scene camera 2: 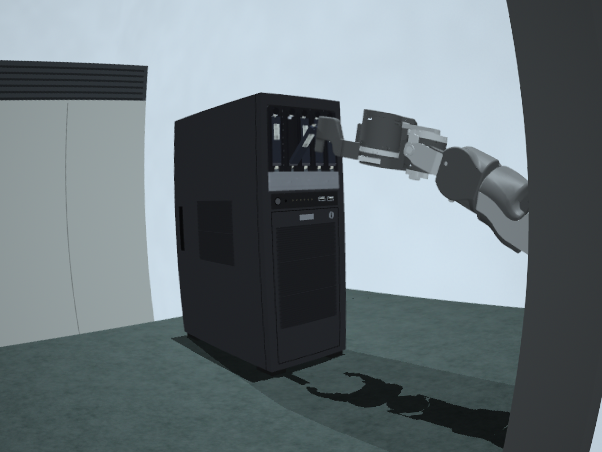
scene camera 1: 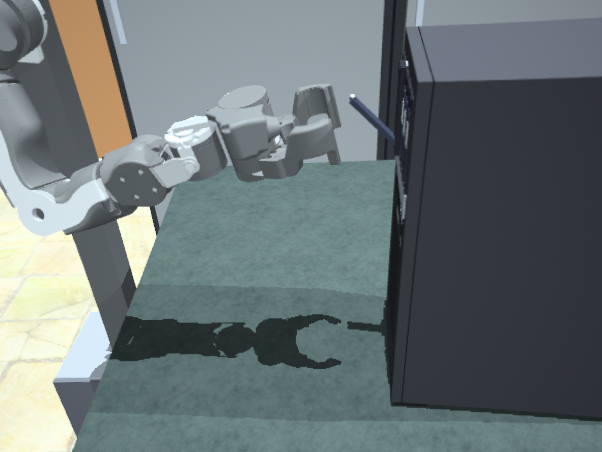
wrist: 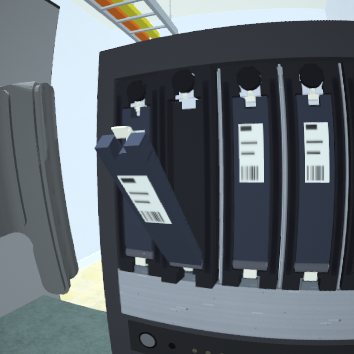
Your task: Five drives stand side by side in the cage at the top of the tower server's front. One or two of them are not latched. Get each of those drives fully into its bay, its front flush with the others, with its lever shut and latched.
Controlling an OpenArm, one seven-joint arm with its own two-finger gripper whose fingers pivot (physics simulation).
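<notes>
The tower server (scene camera 1: 505, 240) (scene camera 2: 220, 165) (wrist: 225, 42) has five bays at its top front. In the wrist view, the second drive from the left (wrist: 192, 165) has its lever (scene camera 1: 372, 117) (scene camera 2: 302, 146) (wrist: 150, 200) swung out, its free end up and out, across the first drive (wrist: 137, 240). The first drive's lever looks shut, partly hidden. The third (wrist: 250, 210) and fourth (wrist: 314, 210) drives have shut levers; the fifth is mostly out of the wrist view. My gripper (scene camera 1: 336, 136) is partly open and empty, a little in front of the lever's free end. One finger shows at the wrist view's left.
A light metal strip (scene camera 2: 303, 181) (wrist: 225, 310) runs below the bays, with a button and ports panel under it. The server stands on a green table top (scene camera 1: 280, 240) (scene camera 2: 125, 400). A dark upright post (scene camera 2: 555, 225) stands at the right of the second scene view.
</notes>
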